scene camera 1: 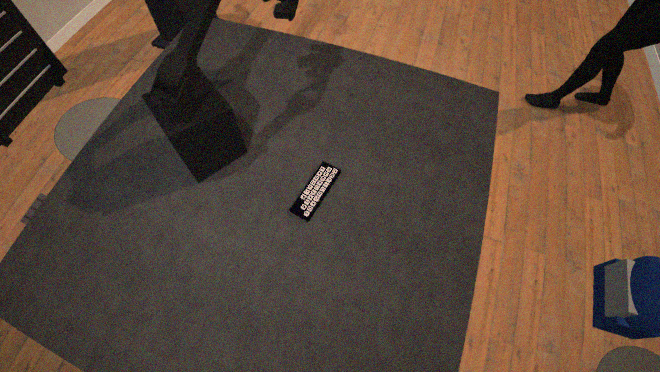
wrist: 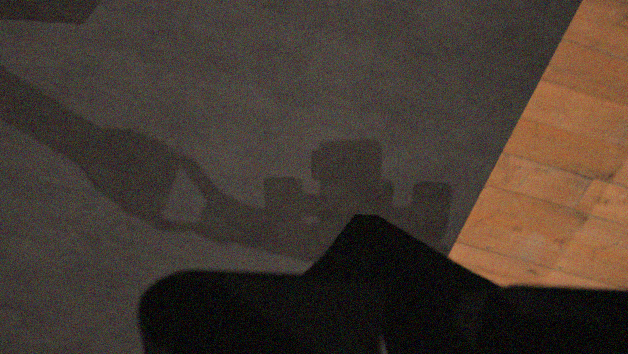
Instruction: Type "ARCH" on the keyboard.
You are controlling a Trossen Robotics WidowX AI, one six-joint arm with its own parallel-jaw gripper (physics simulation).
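Where they show: gripper, fingertip midpoint: (scene camera 1: 290,20) (wrist: 364,226); arm's base, link origin: (scene camera 1: 179,114).
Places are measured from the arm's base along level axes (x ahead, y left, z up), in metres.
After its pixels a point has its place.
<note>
A small black keyboard (scene camera 1: 316,191) @[x 0.356, y 0.048, z -0.211 m] with pale keys lies diagonally near the middle of the dark grey table top (scene camera 1: 380,280) @[x 0.613, y -0.106, z -0.229 m] in the scene view. Single letters on its keys are too small and blurred to read. The keyboard does not show in the wrist view. My gripper (wrist: 364,226) @[x 0.043, y 0.503, z -0.044 m] is shut and empty, its black fingers together at the bottom of the wrist view, above the table top near its edge. In the scene view, a dark part of the arm's end is cut off by the top edge, well away from the keyboard.
A black block-shaped base (scene camera 1: 210,140) @[x 0.062, y 0.008, z -0.086 m] stands on the table's upper left part, with the arm above it. Shadows of the arm fall across the table top. Beyond the edges are a wooden floor (scene camera 1: 545,210), a person's legs (scene camera 1: 606,65), a dark drawer unit (scene camera 1: 22,75) and a blue object (scene camera 1: 647,300).
</note>
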